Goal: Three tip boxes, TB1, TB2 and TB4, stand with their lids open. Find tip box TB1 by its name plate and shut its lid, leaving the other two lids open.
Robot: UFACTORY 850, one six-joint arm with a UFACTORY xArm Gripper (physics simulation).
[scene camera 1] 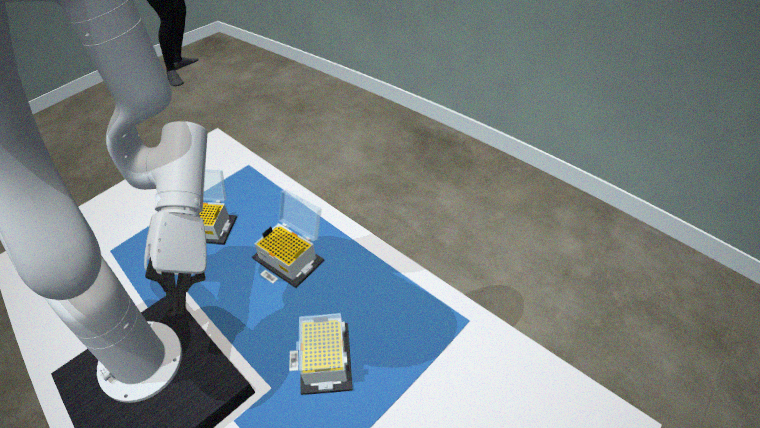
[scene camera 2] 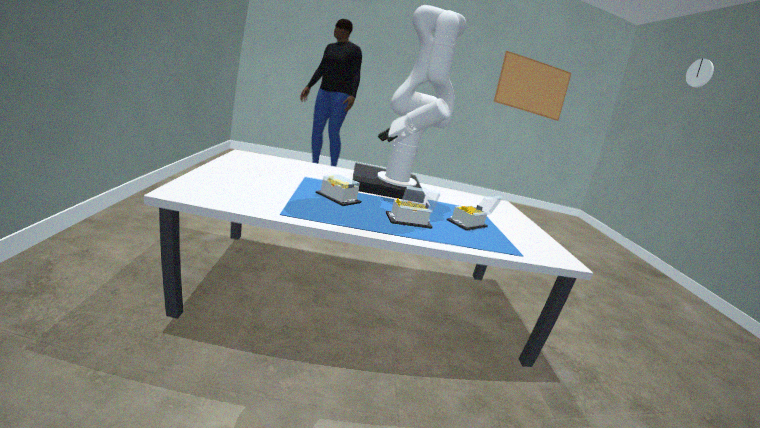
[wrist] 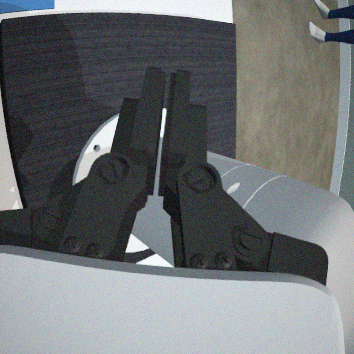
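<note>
Tip box TB1 point(scene camera 1: 322, 350) point(scene camera 2: 339, 191) stands at the near end of the blue mat in scene camera 1, its clear lid lying down over the yellow tips. Its name plate point(scene camera 1: 293, 360) is too small to read. The middle box, TB4 point(scene camera 1: 286, 249) point(scene camera 2: 411, 213), has its clear lid point(scene camera 1: 300, 212) upright. The far box, TB2 point(scene camera 1: 213, 225) point(scene camera 2: 469, 217), also has its lid point(scene camera 1: 215, 185) point(scene camera 2: 490, 204) upright; the arm hides part of it in scene camera 1. My gripper point(scene camera 1: 177, 312) point(scene camera 2: 383, 136) point(wrist: 165, 95) is shut and empty, raised near the arm's base, apart from all boxes.
The blue mat point(scene camera 1: 393, 340) point(scene camera 2: 308, 204) lies on the white table point(scene camera 1: 510, 382) point(scene camera 2: 212, 186). The arm's dark base block point(scene camera 1: 212, 380) point(wrist: 45, 65) stands beside the mat, under the gripper in the wrist view. A person point(scene camera 2: 340, 69) stands behind the table.
</note>
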